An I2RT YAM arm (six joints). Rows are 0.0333 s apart.
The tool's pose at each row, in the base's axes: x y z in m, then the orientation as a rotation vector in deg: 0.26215, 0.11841, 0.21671, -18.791, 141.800, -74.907; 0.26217, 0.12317, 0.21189, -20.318, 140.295, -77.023; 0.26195, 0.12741, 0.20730, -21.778, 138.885, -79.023; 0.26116, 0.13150, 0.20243, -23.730, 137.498, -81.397; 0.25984, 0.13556, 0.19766, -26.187, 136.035, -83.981; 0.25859, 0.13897, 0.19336, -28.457, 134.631, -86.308; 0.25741, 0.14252, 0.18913, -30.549, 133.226, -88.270; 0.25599, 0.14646, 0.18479, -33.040, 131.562, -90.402; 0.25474, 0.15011, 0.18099, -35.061, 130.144, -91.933; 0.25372, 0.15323, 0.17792, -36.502, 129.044, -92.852; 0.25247, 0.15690, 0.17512, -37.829, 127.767, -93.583
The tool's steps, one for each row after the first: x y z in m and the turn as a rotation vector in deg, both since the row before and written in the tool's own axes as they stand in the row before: -0.00083, 0.00664, -0.00105, 1.610, -0.594, -1.232; -0.00061, 0.00614, -0.00103, 1.510, -0.516, -1.202; -0.00013, 0.00630, -0.00117, 1.628, -0.393, -1.677; 0.00016, 0.00620, -0.00159, 1.689, -0.406, -2.087; 0.00009, 0.00545, -0.00142, 1.537, -0.381, -1.923; -0.00023, 0.00539, -0.00168, 1.367, -0.474, -1.702; -0.00037, 0.00561, -0.00218, 1.509, -0.605, -1.987; -0.00060, 0.00491, -0.00220, 1.157, -0.601, -1.545; -0.00069, 0.00397, -0.00200, 0.791, -0.561, -1.027; -0.00086, 0.00386, -0.00269, 0.820, -0.741, -0.848
